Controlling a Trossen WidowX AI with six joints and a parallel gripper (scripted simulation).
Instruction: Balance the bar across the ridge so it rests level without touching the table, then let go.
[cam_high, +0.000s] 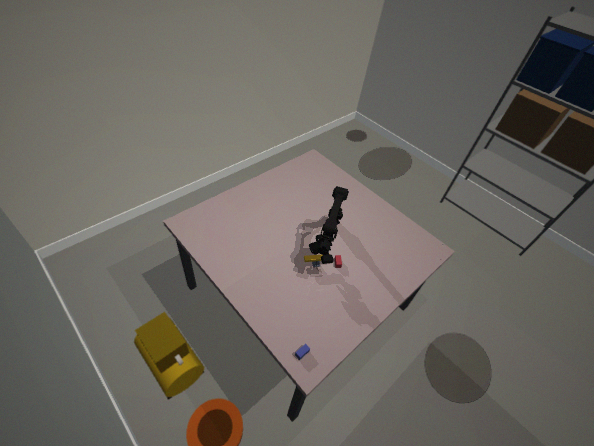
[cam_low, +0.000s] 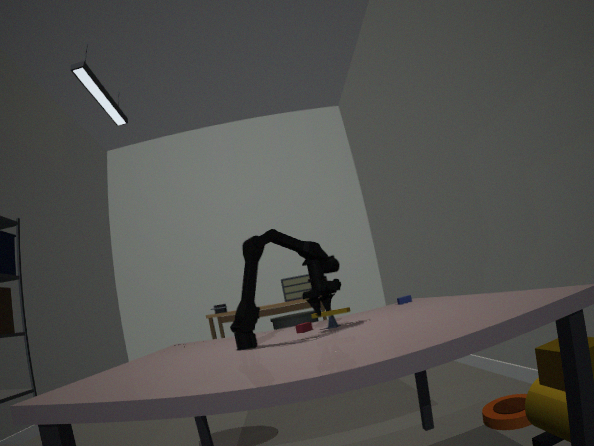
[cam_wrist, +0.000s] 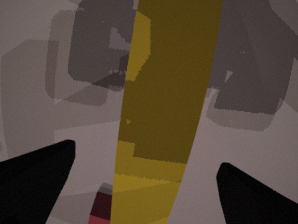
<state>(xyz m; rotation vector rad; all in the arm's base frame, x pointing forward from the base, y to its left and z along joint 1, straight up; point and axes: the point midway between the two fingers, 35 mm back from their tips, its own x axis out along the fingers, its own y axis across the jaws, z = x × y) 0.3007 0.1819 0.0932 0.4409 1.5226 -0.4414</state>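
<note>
Right now the yellow bar is 20 mm ahead of my gripper tip and 10 mm to the right of it. Also, from my gripper tip: small red block (80 mm behind, 60 mm to the left, 40 mm below); then blue block (440 mm ahead, 320 mm to the left, 40 mm below).
</note>
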